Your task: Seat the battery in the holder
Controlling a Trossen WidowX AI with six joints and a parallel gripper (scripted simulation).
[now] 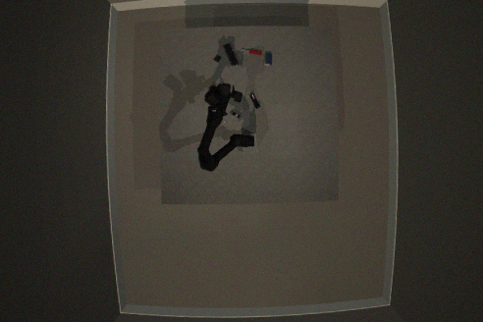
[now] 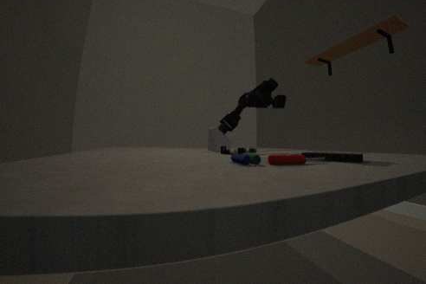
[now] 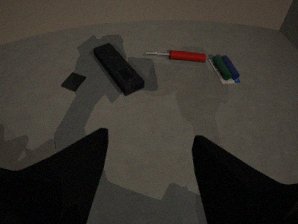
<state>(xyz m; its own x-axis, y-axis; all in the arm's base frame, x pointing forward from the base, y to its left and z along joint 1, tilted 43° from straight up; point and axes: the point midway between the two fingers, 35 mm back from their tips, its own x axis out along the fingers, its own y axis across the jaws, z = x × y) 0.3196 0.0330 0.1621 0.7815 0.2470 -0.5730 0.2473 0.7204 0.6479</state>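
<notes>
My gripper tip is 20 cm above the battery, 15 cm past it and 3 cm to the left of it. Also, from my gripper tip: small black block: 26 cm ahead, 21 cm below, 10 cm to the left; long black bar: 28 cm ahead, 19 cm below.
</notes>
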